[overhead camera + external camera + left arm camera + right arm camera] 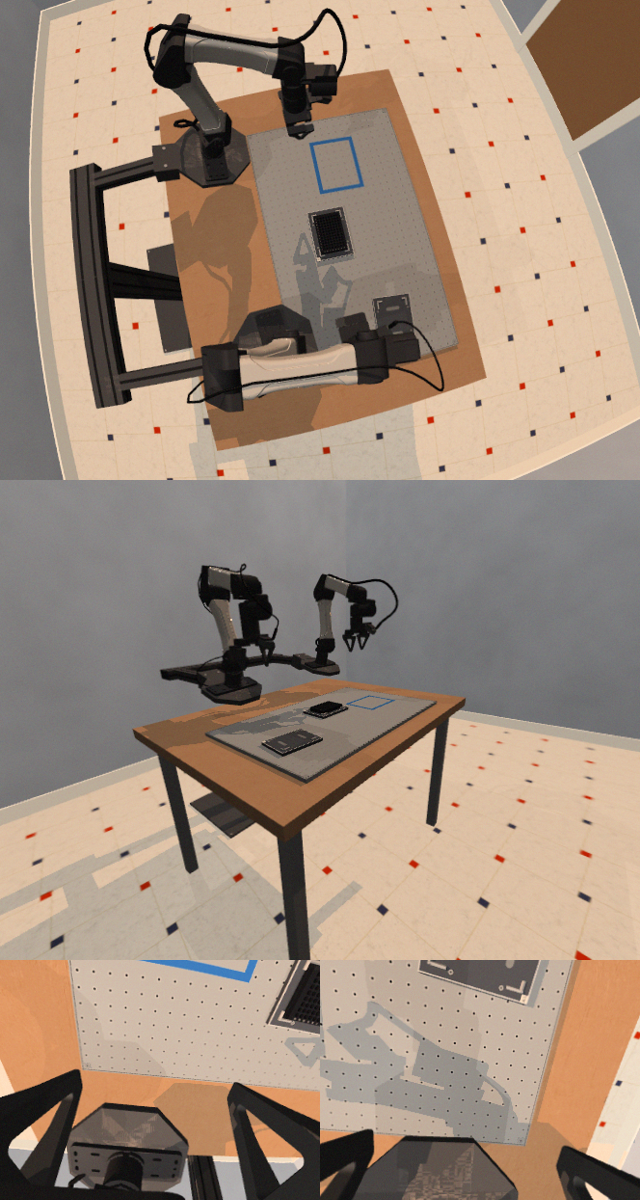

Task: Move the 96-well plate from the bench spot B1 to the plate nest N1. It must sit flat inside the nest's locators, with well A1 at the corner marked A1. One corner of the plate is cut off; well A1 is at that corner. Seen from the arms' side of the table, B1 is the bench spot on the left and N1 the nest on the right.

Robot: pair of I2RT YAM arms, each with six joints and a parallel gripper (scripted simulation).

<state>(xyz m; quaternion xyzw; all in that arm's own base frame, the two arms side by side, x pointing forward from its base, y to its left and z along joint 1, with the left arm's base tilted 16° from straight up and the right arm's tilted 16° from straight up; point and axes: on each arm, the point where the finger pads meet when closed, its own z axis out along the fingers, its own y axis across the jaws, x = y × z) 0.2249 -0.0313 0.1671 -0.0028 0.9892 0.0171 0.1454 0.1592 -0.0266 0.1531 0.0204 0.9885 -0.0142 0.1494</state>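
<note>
Right now the black 96-well plate is 7 cm ahead of my right hand, 31 cm to the left of it and 22 cm below it. The rest, counted from my right hand: dark nest: 7 cm ahead, 31 cm to the left, 24 cm below; nest N1: 16 cm ahead, 2 cm to the right, 24 cm below; A1 label: 9 cm ahead, 8 cm to the right, 23 cm below.
</note>
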